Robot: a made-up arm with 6 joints.
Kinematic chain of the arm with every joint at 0, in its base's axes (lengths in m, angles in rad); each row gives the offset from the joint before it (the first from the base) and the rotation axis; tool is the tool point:
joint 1: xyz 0 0 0.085 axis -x
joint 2: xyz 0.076 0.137 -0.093 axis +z
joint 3: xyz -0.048 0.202 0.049 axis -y
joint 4: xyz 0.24 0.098 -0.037 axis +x
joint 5: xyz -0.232 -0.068 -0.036 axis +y
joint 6: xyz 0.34 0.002 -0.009 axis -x
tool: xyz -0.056 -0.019 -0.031
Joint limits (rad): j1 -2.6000..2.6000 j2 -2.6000..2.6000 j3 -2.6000..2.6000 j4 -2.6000..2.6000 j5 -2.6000..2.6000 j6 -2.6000..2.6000
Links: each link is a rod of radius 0.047 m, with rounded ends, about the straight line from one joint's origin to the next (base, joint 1, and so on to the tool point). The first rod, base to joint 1, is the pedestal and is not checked.
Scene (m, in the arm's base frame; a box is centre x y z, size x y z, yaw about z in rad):
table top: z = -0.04
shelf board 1: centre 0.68 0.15 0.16 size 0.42 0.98 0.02 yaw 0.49
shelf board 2: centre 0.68 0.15 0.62 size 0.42 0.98 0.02 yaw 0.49
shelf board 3: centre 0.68 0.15 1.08 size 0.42 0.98 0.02 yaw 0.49
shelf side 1: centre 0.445 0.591 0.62 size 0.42 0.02 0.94 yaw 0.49
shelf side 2: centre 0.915 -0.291 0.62 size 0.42 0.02 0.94 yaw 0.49
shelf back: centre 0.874 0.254 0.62 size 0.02 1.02 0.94 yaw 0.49
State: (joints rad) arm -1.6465 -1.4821 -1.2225 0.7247 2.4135 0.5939
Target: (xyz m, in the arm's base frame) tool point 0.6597 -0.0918 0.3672
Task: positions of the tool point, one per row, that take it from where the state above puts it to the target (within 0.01 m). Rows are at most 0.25 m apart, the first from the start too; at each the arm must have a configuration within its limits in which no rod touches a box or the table.
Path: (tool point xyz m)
1: 0.2797 -0.2170 0.6668
2: 0.1321 -0.3253 0.6630
3: -0.0232 -0.4107 0.6012
4: -0.1705 -0.4485 0.4978
5: 0.0017 -0.4913 0.6147
6: 0.2294 -0.4800 0.6552
7: 0.4496 -0.3990 0.6100
8: 0.6035 -0.2591 0.5008
9: 0.6597 -0.0918 0.3672

